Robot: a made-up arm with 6 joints. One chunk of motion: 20 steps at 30 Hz.
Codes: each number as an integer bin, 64 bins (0 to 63) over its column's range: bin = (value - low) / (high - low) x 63, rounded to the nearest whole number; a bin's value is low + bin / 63 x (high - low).
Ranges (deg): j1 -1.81..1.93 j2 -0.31..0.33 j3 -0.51..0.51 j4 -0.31..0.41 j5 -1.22..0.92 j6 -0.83..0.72
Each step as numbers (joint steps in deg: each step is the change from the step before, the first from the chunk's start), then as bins.
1 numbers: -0.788 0.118 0.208 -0.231 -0.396 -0.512
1 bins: 17 42 44 7 24 13
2 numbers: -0.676 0.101 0.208 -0.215 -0.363 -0.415
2 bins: 19 40 44 8 25 17
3 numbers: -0.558 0.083 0.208 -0.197 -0.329 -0.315
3 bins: 21 39 44 10 26 21
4 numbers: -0.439 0.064 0.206 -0.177 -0.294 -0.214
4 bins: 23 37 44 12 27 25
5 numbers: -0.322 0.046 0.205 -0.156 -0.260 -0.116
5 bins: 25 35 44 13 28 29
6 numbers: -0.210 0.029 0.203 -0.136 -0.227 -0.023
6 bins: 27 33 44 15 29 33
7 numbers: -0.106 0.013 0.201 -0.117 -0.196 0.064
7 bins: 29 32 44 17 30 36
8 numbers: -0.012 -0.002 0.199 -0.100 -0.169 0.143
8 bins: 30 30 44 18 31 40
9 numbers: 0.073 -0.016 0.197 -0.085 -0.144 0.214
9 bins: 32 29 44 20 32 42
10 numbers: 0.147 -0.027 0.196 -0.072 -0.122 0.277
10 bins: 33 28 44 21 32 45
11 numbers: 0.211 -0.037 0.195 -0.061 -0.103 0.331
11 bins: 34 27 44 22 33 47
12 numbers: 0.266 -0.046 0.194 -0.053 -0.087 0.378
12 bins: 35 26 43 22 33 49
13 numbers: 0.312 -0.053 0.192 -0.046 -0.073 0.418
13 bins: 36 25 43 23 34 51
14 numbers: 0.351 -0.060 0.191 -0.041 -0.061 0.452
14 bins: 36 25 43 24 34 52
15 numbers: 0.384 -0.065 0.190 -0.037 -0.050 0.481
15 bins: 37 24 43 24 34 53
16 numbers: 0.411 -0.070 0.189 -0.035 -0.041 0.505
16 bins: 37 24 43 24 35 54
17 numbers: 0.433 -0.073 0.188 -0.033 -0.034 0.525
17 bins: 38 23 43 24 35 55
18 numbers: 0.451 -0.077 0.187 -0.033 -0.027 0.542
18 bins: 38 23 43 24 35 56
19 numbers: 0.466 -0.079 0.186 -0.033 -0.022 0.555
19 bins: 38 23 43 24 35 56
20 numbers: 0.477 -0.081 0.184 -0.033 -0.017 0.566
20 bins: 39 23 43 24 35 57
